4 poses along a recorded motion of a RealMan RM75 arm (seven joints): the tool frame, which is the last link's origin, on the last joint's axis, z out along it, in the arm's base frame.
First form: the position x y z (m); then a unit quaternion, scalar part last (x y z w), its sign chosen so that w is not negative.
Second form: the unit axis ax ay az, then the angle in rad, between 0 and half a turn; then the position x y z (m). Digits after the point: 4 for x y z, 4 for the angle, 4 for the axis.
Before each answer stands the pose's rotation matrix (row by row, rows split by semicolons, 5 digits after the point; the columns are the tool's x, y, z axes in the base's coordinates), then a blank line. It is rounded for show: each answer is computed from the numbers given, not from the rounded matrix.
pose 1, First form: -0.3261, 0.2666, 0.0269, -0.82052, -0.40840, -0.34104, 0.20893
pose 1, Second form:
0.43380 0.81270 0.38900; 0.52769 -0.57912 0.62142; 0.73031 -0.06430 -0.68008

-0.8390, -0.4176, -0.3487, 2.7206, -0.3261, 0.2666, 0.0269
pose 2, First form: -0.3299, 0.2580, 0.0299, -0.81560, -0.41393, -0.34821, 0.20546
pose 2, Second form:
0.41483 0.81828 0.39791; 0.53211 -0.57290 0.62341; 0.73809 -0.04688 -0.67307

-0.8334, -0.4230, -0.3558, 2.7277, -0.3299, 0.2580, 0.0299
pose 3, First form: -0.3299, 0.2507, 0.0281, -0.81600, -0.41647, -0.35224, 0.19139
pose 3, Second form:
0.40496 0.81450 0.41544; 0.54485 -0.57985 0.60574; 0.73427 -0.01895 -0.67860

-0.8314, -0.4243, -0.3589, 2.7564, -0.3299, 0.2507, 0.0281
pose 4, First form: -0.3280, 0.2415, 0.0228, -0.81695, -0.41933, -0.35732, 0.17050
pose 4, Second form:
0.39297 0.80700 0.44084; 0.56330 -0.59018 0.57825; 0.72682 0.02109 -0.68650

-0.8291, -0.4256, -0.3626, 2.7989, -0.3280, 0.2415, 0.0228
